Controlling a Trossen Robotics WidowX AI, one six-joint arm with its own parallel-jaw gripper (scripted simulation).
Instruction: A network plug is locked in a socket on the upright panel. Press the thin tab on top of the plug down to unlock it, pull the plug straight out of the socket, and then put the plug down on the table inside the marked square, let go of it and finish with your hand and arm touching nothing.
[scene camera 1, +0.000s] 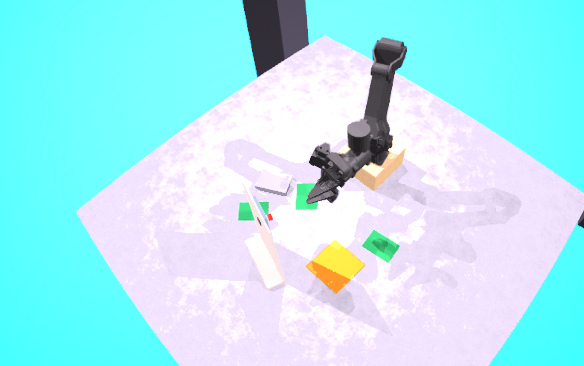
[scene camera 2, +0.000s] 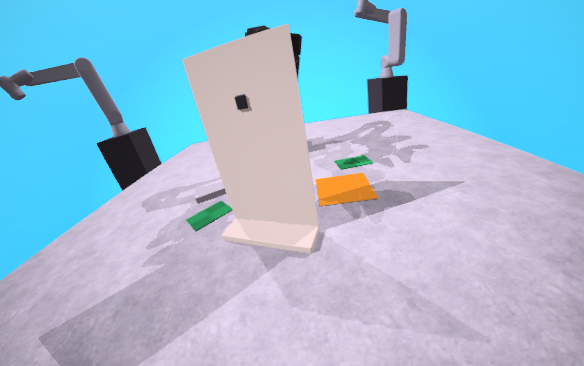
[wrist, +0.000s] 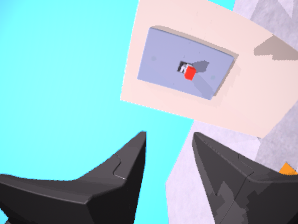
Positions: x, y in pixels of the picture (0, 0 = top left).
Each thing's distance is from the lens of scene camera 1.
my gripper (scene camera 1: 307, 200): 0.97 m
upright panel (scene camera 1: 261, 247): 1.18 m
marked orange square (scene camera 1: 335, 266): 1.15 m
